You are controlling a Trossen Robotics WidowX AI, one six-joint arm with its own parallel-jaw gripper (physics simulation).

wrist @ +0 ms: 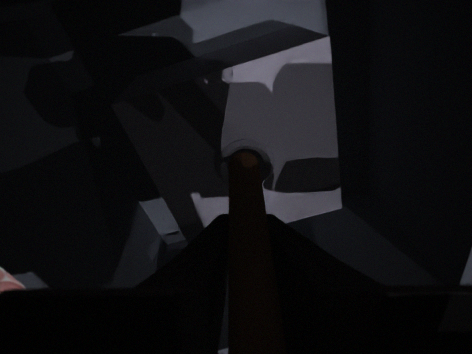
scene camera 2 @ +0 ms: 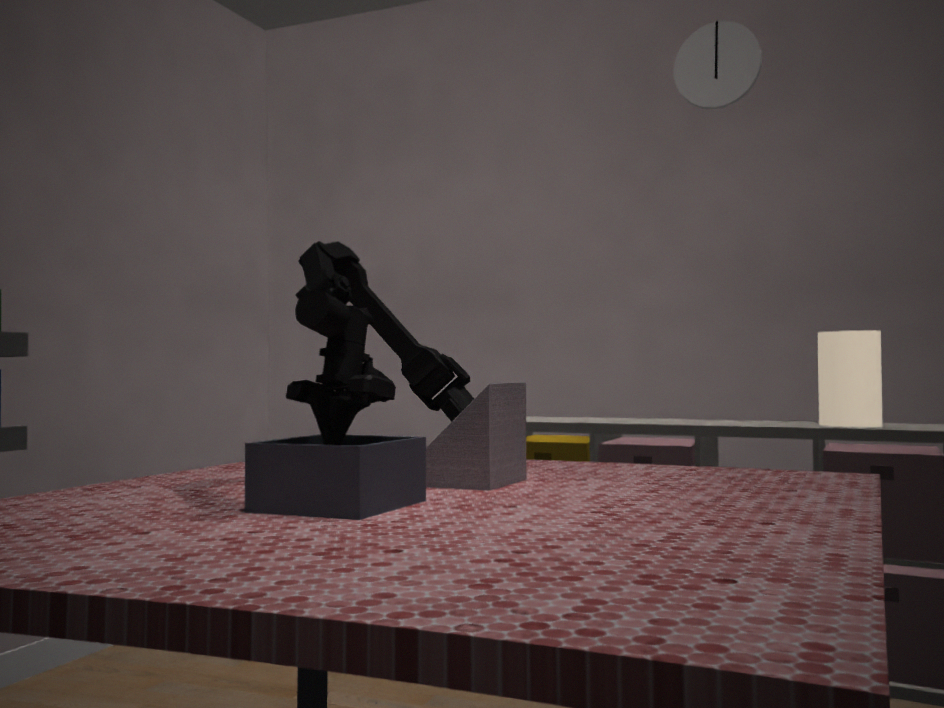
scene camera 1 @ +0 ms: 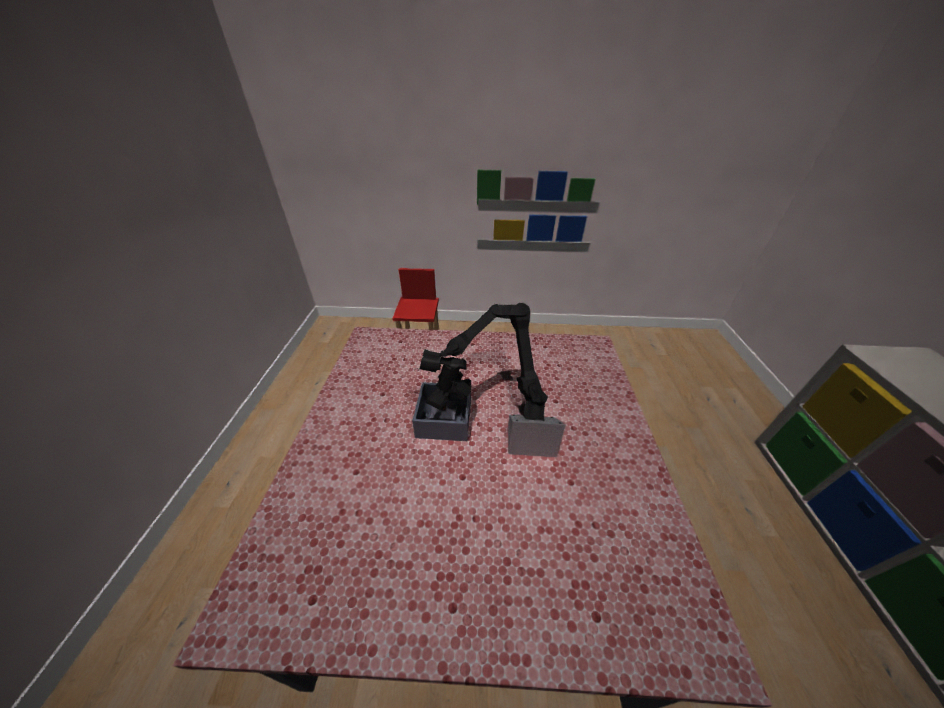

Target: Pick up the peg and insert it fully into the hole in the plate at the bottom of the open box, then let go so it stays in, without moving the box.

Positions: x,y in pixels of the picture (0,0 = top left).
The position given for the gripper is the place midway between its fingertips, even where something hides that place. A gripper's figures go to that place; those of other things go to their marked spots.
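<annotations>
Gripper (wrist: 245,224) at 11 cm from the lens; a grey box (wrist: 87,213) at 16 cm from the lens.
</annotations>
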